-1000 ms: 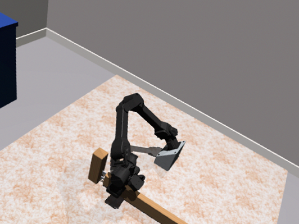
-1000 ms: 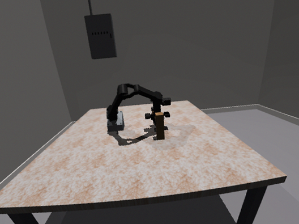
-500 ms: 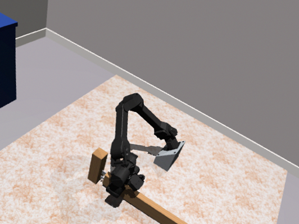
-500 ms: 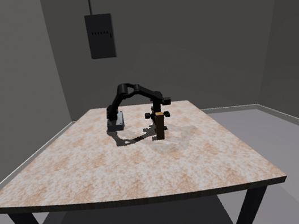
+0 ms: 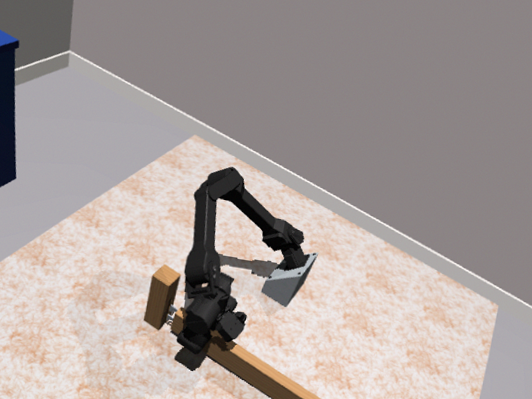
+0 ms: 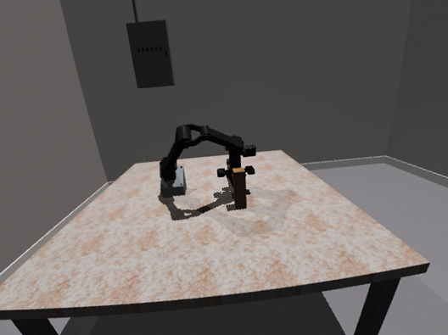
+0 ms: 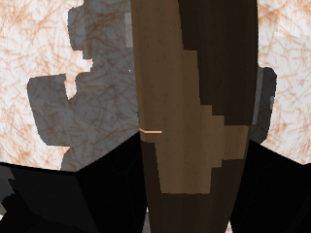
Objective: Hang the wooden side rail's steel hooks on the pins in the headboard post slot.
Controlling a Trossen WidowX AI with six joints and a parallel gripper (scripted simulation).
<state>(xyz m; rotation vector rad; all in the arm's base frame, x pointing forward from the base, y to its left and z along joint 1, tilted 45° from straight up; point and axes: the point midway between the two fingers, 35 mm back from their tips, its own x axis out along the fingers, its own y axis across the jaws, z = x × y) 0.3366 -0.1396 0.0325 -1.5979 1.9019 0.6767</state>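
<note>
Now: the headboard post 13 cm to the right of my gripper tip, 5 cm above it and 1 cm behind it.
</note>
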